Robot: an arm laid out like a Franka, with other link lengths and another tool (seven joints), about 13 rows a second.
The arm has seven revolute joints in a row. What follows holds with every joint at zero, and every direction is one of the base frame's.
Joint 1 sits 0.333 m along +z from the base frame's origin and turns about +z.
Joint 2 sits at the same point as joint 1 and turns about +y.
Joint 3 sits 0.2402 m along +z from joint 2 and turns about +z.
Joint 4 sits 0.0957 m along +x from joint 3 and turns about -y.
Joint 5 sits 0.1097 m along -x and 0.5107 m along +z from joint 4 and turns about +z.
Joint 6 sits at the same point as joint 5 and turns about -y.
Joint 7 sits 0.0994 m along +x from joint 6 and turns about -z.
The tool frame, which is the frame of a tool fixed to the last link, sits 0.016 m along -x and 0.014 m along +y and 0.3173 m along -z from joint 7; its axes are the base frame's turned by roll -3.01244, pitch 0 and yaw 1.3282 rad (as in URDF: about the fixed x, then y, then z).
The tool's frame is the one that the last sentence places.
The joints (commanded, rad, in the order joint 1, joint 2, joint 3, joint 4, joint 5, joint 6, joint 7), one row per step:
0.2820 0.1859 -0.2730 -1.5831 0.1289 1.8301 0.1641
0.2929 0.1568 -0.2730 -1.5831 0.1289 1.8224 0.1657
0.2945 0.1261 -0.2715 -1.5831 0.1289 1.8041 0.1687
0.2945 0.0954 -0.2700 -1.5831 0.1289 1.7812 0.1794
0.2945 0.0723 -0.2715 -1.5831 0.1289 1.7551 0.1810
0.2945 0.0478 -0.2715 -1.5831 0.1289 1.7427 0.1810
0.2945 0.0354 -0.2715 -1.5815 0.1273 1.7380 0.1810
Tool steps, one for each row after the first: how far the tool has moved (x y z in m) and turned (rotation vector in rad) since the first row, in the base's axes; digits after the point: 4 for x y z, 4 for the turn. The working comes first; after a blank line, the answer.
Tool pose at each row, in the base's axes (x y z in m, rotation vector in rad; the steps are taken from these numbers as rounded here):
0.7666 0.0593 0.2539 -2.5177 -1.6436 -0.0426
0.7654 0.0684 0.2750 -2.5109 -1.6598 -0.0739
0.7610 0.0713 0.2959 -2.5067 -1.6617 -0.0950
0.7548 0.0731 0.3161 -2.5074 -1.6507 -0.1106
0.7472 0.0722 0.3302 -2.5015 -1.6458 -0.1107
0.7432 0.0723 0.3467 -2.4992 -1.6485 -0.1302
0.7419 0.0718 0.3561 -2.5002 -1.6517 -0.1429

-0.0012 0.0091 0.0211 0.0084 -0.0201 0.0100
-0.0056 0.0120 0.0420 0.0177 -0.0310 0.0116
-0.0118 0.0138 0.0622 0.0274 -0.0366 0.0047
-0.0194 0.0129 0.0763 0.0339 -0.0326 0.0042
-0.0234 0.0130 0.0928 0.0408 -0.0438 0.0057
-0.0247 0.0125 0.1022 0.0428 -0.0526 0.0065

